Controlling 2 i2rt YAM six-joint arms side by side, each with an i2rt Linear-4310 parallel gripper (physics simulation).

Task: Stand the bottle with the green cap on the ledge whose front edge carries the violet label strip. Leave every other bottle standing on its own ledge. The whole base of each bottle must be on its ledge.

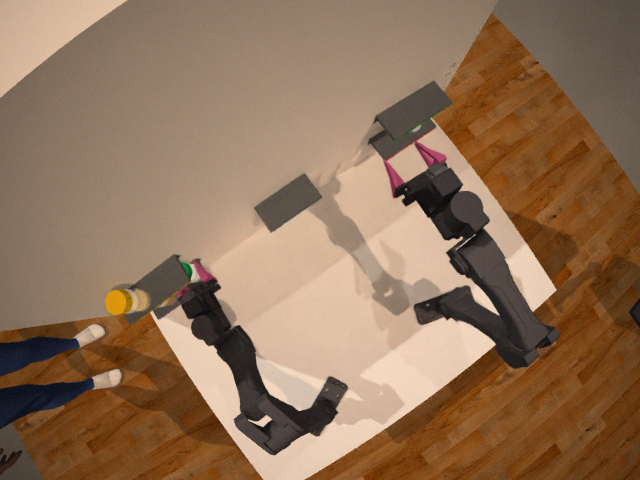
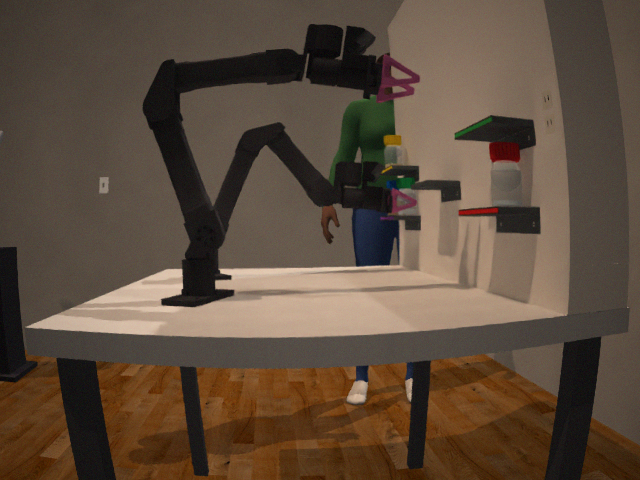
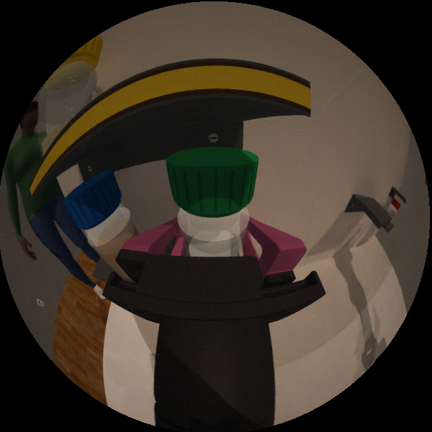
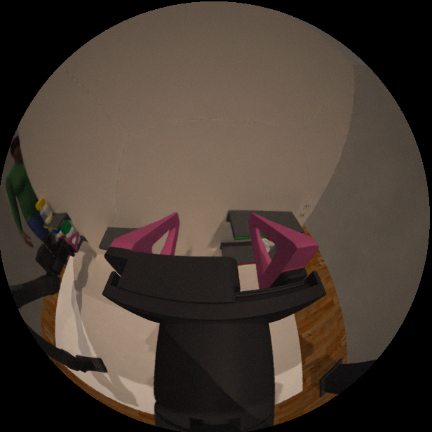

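Seen in the pictures: left gripper, fingertip midpoint: (image 2: 414,202); right gripper, fingertip midpoint: (image 1: 399,151) (image 2: 416,85); left arm's base, link origin: (image 1: 323,406); right arm's base, link origin: (image 1: 444,305) (image 2: 199,299).
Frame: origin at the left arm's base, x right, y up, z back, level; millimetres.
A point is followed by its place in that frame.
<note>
The green-capped bottle (image 1: 186,268) @(z -508, x 212, y 262 mm) (image 2: 405,182) @(z -504, x 213, y 249 mm) (image 3: 212,182) is upright between the fingers of my left gripper (image 1: 192,277) (image 2: 405,201) @(z -543, x 202, y 193 mm) (image 3: 213,217), which is shut on it. It is over the violet-strip ledge (image 2: 412,223) (image 1: 164,311), its base very near the ledge top; contact cannot be told. The blue-capped bottle (image 2: 391,184) @(z -534, x 107, y 250 mm) (image 3: 95,202) stands beside it on that ledge. The yellow-capped bottle (image 1: 118,302) @(z -552, x 95, y 402 mm) (image 2: 392,150) @(z -540, x 111, y 353 mm) (image 3: 72,90) stands on the yellow-strip ledge above. The red-capped bottle (image 2: 505,178) @(z -170, x 898, y 203 mm) stands on the red-strip ledge (image 2: 516,212) @(z -153, x 933, y 148 mm). My right gripper (image 1: 401,152) @(z -187, x 666, y 401 mm) (image 2: 415,85) @(z -187, x 666, y 401 mm) (image 4: 213,217) is open and empty.
The yellow-strip ledge (image 1: 160,279) @(z -540, x 161, y 297 mm) (image 2: 405,171) @(z -540, x 170, y 285 mm) (image 3: 215,79) overhangs the green cap closely. A middle ledge (image 1: 287,202) @(z -375, x 484, y 227 mm) (image 2: 439,184) @(z -331, x 552, y 217 mm) is fixed to the wall. The green-strip ledge (image 1: 413,109) @(z -206, x 840, y 297 mm) (image 2: 496,129) @(z -175, x 881, y 285 mm) hangs above the red-capped bottle. A person stands beyond the table.
</note>
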